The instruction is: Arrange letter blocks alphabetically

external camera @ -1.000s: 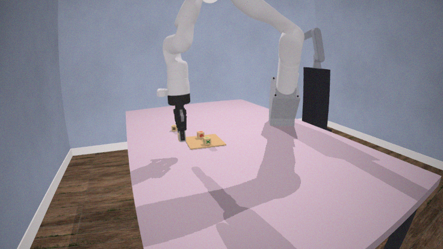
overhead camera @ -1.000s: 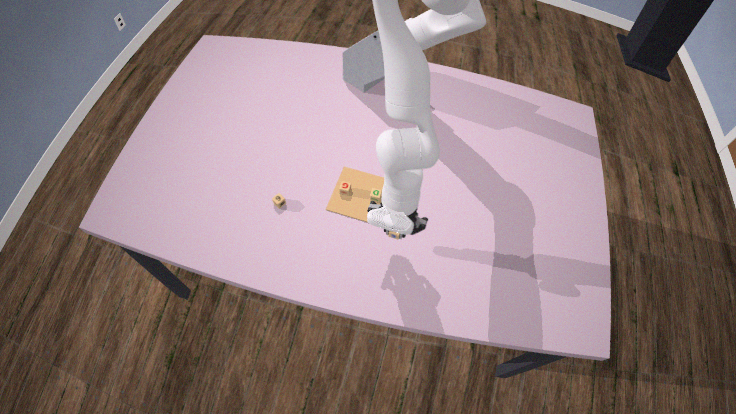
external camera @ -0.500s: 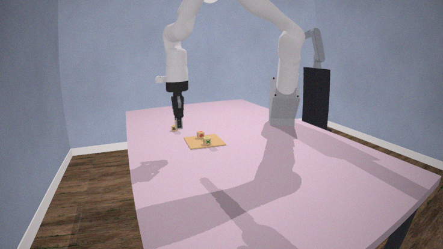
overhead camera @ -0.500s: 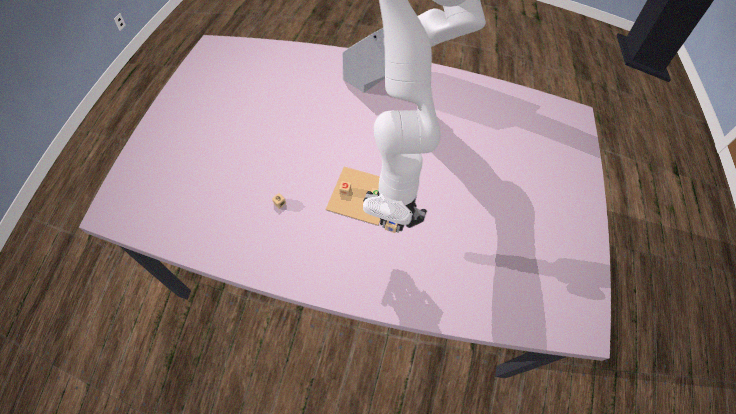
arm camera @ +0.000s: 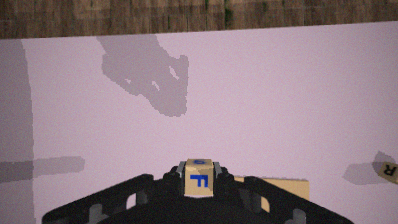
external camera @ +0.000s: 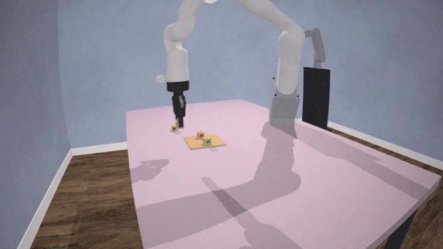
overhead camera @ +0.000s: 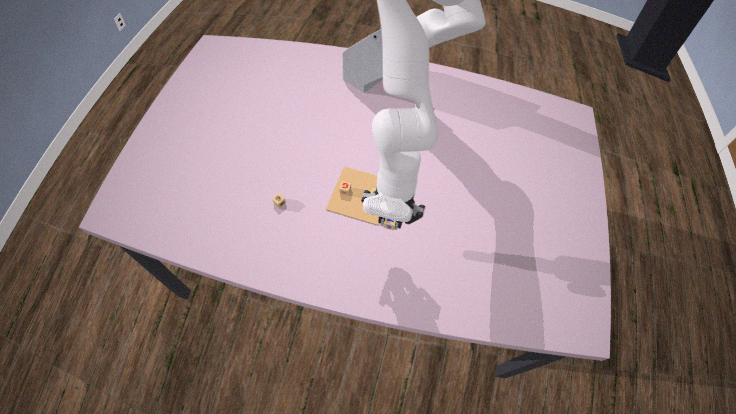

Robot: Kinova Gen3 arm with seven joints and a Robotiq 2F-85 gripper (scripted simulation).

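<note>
Now: the tan mat 110 mm behind my hand, 100 mm to the right of it and 120 mm below it. Round my hand: blue N block 10 mm below; then green D block 110 mm behind, 60 mm to the right, 100 mm below.
</note>
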